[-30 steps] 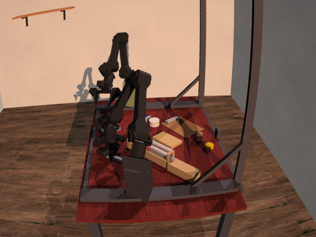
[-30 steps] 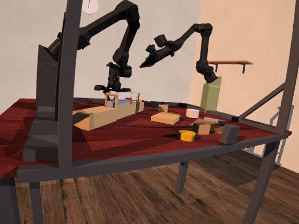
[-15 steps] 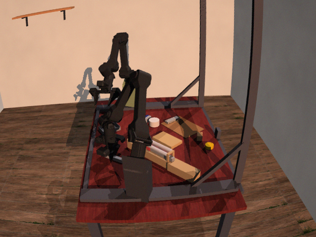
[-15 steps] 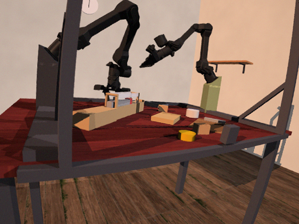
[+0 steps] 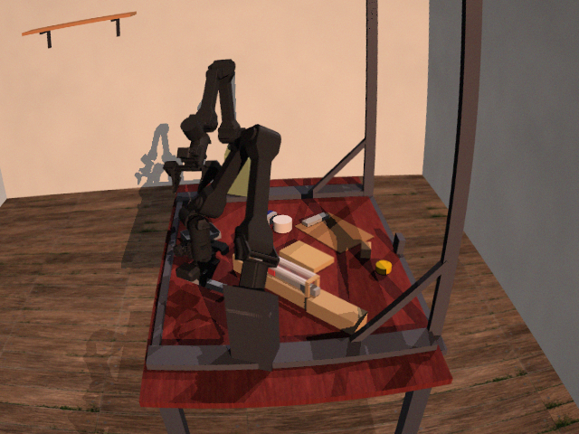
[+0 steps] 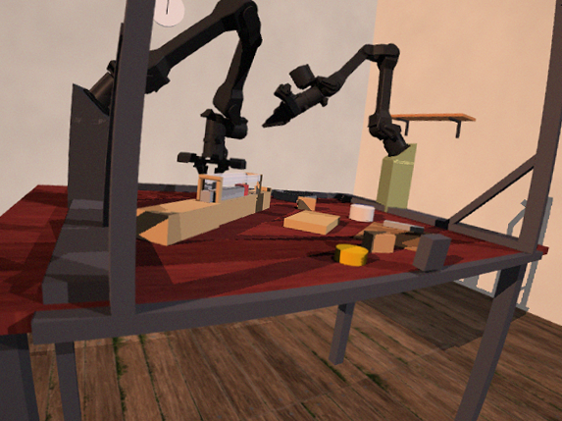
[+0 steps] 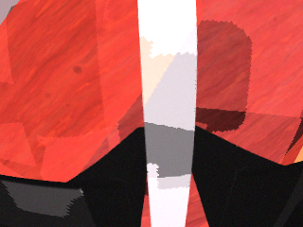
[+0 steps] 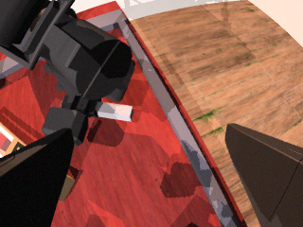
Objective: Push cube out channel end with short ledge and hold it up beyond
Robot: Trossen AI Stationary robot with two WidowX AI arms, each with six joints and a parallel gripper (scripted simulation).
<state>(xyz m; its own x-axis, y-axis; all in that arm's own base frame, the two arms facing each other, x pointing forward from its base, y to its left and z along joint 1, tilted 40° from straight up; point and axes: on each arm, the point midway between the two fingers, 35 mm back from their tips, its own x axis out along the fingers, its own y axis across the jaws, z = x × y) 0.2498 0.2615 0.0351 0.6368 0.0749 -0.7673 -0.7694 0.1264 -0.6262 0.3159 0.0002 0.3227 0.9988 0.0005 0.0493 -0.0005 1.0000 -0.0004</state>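
My left hand is 230 mm past the channel and 30 mm to the right of it. Also, from my left hand: yellow disc (540 mm behind, 40 mm to the right, 50 mm below); grey tray (30 mm ahead, 310 mm to the right, 50 mm below); flat tan block (310 mm behind, 140 mm to the right, 50 mm below).
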